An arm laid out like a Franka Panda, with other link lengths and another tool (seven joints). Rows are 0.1 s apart.
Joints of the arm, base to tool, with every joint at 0 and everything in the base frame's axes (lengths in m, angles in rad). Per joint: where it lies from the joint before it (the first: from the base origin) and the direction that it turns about. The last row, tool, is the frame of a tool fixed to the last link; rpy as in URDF.
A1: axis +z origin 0 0 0.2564
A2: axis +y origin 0 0 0
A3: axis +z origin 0 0 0.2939
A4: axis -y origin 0.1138 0 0
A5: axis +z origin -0.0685 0 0.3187
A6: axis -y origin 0 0 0
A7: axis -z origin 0.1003 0 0
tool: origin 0.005 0.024 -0.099 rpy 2.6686 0 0.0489
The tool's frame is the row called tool.
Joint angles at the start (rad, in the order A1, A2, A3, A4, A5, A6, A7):
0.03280, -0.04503, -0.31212, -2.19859, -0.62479, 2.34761, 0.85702
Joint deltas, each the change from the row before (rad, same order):
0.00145, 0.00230, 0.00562, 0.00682, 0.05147, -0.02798, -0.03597
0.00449, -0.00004, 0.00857, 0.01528, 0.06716, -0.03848, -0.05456
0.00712, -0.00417, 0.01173, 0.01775, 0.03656, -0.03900, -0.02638
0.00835, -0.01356, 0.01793, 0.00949, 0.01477, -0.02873, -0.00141
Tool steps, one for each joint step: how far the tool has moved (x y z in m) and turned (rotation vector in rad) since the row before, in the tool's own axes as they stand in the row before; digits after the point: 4 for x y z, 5 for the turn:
-0.0013, -0.0015, -0.0006, 0.00969, -0.03320, -0.02254
-0.0008, -0.0011, -0.0052, 0.02002, -0.03328, -0.03471
-0.0011, -0.0011, -0.0094, 0.01022, -0.01630, -0.02227
-0.0037, -0.0013, -0.0140, 0.00914, -0.00047, -0.00963

